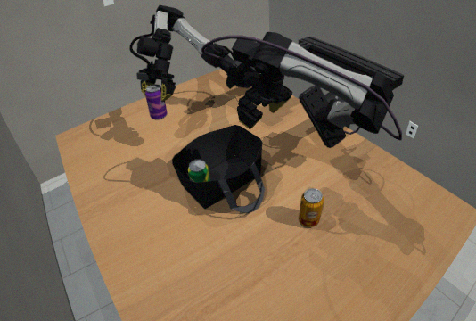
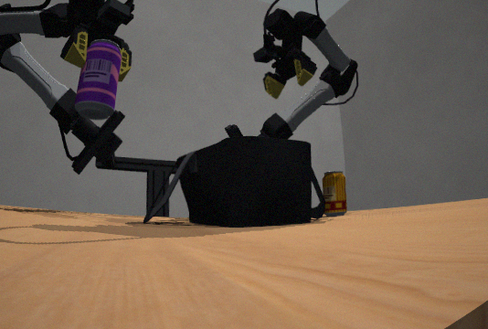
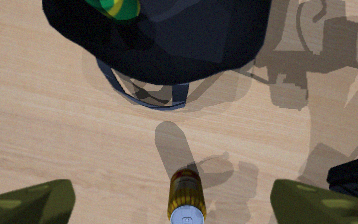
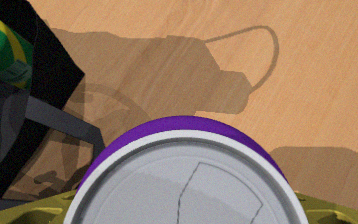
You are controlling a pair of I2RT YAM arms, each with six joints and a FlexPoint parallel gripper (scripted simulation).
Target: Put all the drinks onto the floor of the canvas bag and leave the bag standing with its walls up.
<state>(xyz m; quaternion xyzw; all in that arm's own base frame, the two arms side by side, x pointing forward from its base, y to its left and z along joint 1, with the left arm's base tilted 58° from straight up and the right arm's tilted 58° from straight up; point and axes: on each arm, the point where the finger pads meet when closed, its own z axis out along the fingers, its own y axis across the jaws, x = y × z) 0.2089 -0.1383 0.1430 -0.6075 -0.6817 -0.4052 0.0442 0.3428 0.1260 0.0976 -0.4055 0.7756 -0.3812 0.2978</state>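
Observation:
The green can lies 2 cm ahead of my right hand, 28 cm to the left of it and 18 cm below it. From my right hand the other things lie so: orange can: 15 cm behind, 61 cm to the left, 18 cm below; purple can: 2 cm below.

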